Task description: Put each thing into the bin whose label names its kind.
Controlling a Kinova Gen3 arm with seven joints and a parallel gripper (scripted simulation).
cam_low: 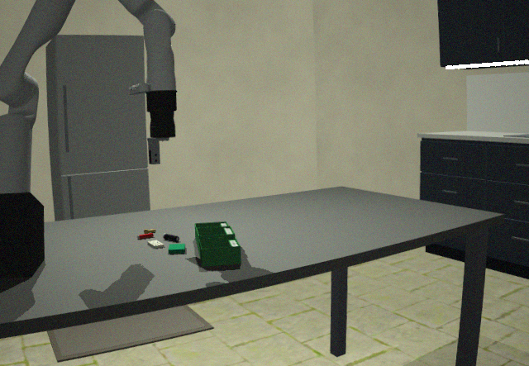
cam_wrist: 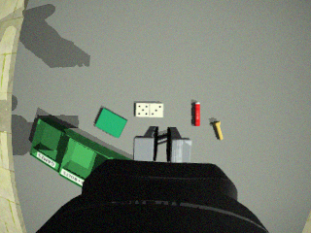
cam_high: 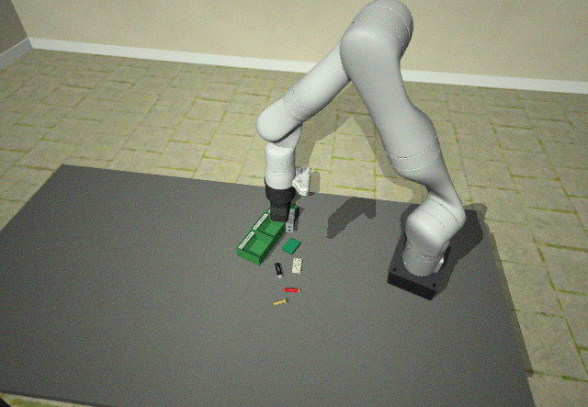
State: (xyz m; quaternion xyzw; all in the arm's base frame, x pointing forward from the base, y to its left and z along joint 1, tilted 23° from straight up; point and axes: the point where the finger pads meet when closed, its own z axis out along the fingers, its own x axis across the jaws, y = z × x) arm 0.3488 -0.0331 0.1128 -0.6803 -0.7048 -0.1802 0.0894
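My gripper is now 10 cm short of the green three-compartment bin, 14 cm to the left of it and 20 cm above it. Also, from my hand: red cylinder 2 cm behind, 6 cm to the left, 21 cm below; then black battery 3 cm ahead, 21 cm below; then white domino-like tile 2 cm behind, 3 cm to the right, 21 cm below.
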